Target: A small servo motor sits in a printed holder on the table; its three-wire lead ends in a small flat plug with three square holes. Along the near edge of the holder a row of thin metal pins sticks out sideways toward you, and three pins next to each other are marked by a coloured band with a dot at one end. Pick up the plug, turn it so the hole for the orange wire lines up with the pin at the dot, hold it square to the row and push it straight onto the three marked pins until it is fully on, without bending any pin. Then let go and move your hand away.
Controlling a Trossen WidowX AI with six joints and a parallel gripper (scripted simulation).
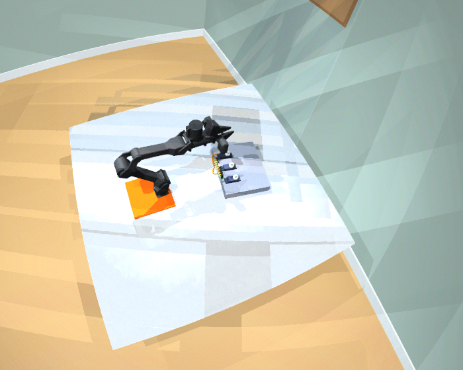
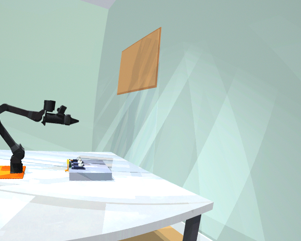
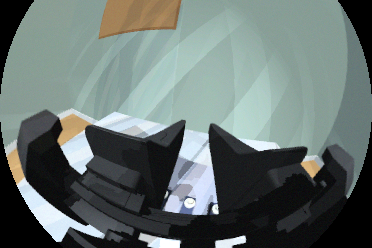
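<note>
Now: gripper tip 25 cm above the red dot, 5 cm past it and 2 cm to the left of it. Round my gripper tip: grey printed holder 30 cm below, 11 cm ahead, 5 cm to the right.
</note>
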